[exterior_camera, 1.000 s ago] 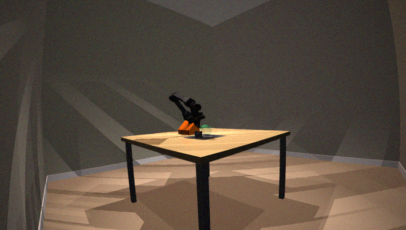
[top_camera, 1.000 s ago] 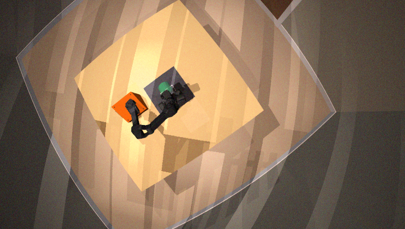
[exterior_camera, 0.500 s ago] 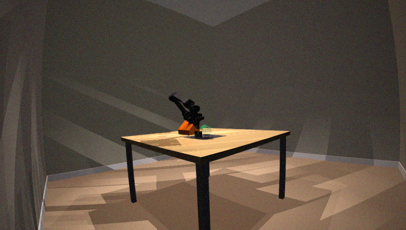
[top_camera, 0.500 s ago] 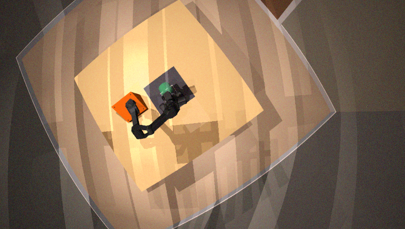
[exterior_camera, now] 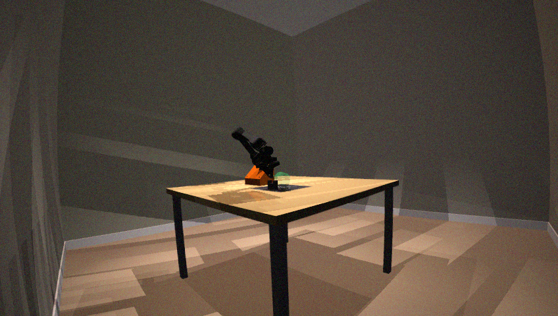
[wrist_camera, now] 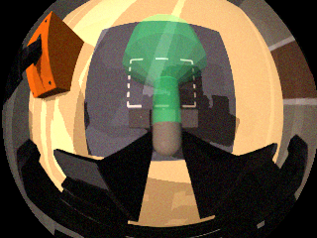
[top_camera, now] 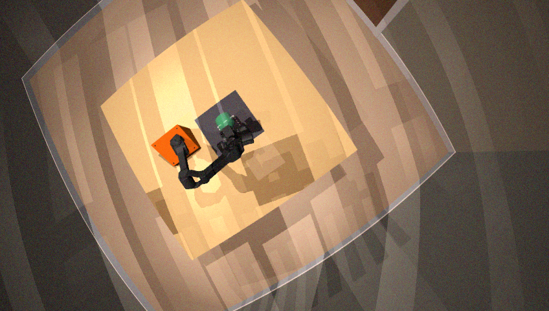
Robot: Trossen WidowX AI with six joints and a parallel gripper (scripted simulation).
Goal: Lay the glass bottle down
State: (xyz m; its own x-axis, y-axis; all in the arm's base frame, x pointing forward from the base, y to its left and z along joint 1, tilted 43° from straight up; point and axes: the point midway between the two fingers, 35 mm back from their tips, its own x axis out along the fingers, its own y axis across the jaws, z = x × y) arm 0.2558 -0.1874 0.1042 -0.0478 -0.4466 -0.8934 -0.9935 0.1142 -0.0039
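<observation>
Now: gripper tip 50 mm to the right of the green glass bottle and 10 mm above it. The rest, counted from my gripper tip: dark grey mat (10 mm ahead, 90 mm to the left, 90 mm below).
</observation>
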